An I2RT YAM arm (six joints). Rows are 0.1 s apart.
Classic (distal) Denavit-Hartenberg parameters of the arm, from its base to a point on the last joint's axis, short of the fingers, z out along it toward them. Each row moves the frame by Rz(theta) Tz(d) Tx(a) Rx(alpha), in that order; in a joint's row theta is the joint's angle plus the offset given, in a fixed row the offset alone. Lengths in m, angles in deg.
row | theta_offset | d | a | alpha
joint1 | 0 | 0.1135 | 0.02 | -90
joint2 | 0 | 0 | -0.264 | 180
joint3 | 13.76 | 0 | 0.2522 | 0
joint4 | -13.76 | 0 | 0.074 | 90
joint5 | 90 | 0 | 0 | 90
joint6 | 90 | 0.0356 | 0 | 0
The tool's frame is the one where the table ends.
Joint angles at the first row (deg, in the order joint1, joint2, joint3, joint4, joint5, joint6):
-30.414 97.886 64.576 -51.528 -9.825 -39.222
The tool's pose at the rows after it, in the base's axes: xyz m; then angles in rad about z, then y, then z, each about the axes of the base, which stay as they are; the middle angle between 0 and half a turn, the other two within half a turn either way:
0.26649, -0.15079, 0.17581, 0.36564, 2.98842, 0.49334
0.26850, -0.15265, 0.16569, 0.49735, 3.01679, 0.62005
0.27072, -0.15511, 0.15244, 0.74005, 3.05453, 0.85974
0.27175, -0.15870, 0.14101, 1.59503, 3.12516, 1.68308
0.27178, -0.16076, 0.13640, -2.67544, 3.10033, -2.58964
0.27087, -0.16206, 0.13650, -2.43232, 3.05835, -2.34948
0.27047, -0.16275, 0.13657, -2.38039, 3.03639, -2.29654
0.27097, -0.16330, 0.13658, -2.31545, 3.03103, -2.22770
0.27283, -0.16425, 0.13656, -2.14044, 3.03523, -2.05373
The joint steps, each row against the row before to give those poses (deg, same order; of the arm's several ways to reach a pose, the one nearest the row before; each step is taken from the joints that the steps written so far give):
0.043 1.180 -0.043 0.655 2.339 1.835
0.001 2.010 -0.001 0.350 0.962 0.154
0.000 2.601 0.000 0.568 1.617 0.044
0.000 2.208 0.000 0.744 4.153 1.771
0.001 0.898 0.001 0.350 2.841 0.153
-0.002 -0.002 -0.001 -0.066 2.535 0.195
0.000 0.001 0.001 0.000 1.290 -0.045
0.001 0.000 -0.001 0.372 0.372 -0.238
0.000 0.000 0.000 1.093 -0.197 0.000

